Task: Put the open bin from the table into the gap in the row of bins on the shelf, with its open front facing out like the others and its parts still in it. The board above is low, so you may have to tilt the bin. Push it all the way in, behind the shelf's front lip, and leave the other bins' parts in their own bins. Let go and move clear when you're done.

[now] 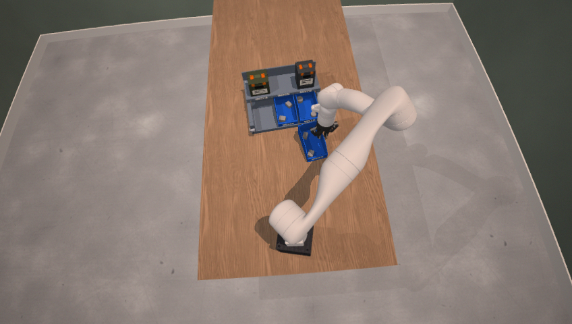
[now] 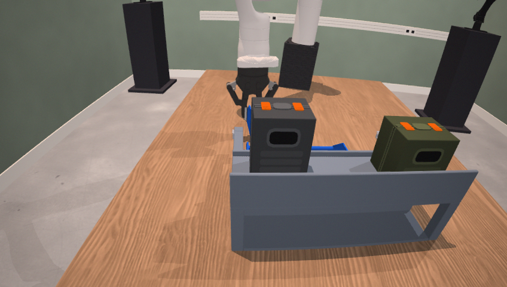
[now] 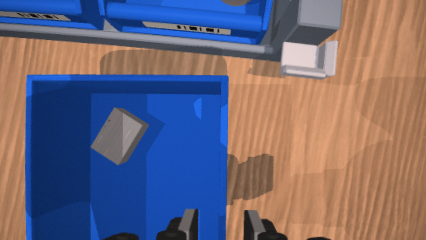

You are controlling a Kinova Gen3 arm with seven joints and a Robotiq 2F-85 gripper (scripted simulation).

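The grey part is 8 cm to the left of my hand, 6 cm below it and 3 cm ahead of it. From my hand the other things lie so: grey shelf 21 cm ahead, 18 cm to the left.
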